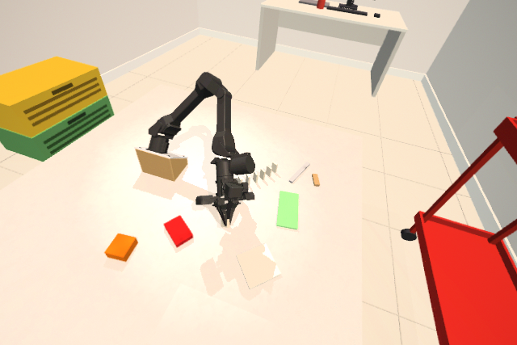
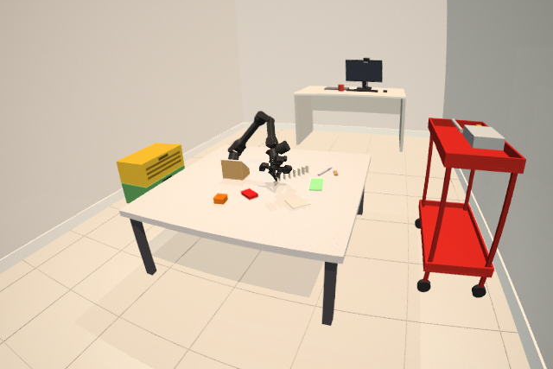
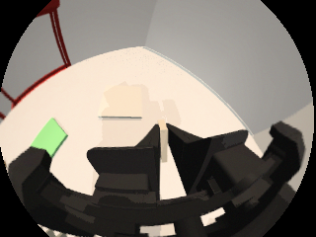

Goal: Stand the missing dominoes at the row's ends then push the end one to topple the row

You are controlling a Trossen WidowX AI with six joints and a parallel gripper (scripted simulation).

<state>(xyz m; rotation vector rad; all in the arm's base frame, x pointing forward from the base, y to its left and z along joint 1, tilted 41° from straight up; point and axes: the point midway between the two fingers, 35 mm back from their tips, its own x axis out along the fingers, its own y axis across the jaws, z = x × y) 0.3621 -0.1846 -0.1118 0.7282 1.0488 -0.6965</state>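
The white card lies 120 mm ahead of my gripper tip, 50 mm to the right of it and 90 mm below it. The rest, counted from my gripper tip: green card 190 mm ahead, 190 mm to the left, 90 mm below; then orange block 310 mm behind, 110 mm to the right, 80 mm below; then red block 170 mm behind, 10 mm to the right, 90 mm below.
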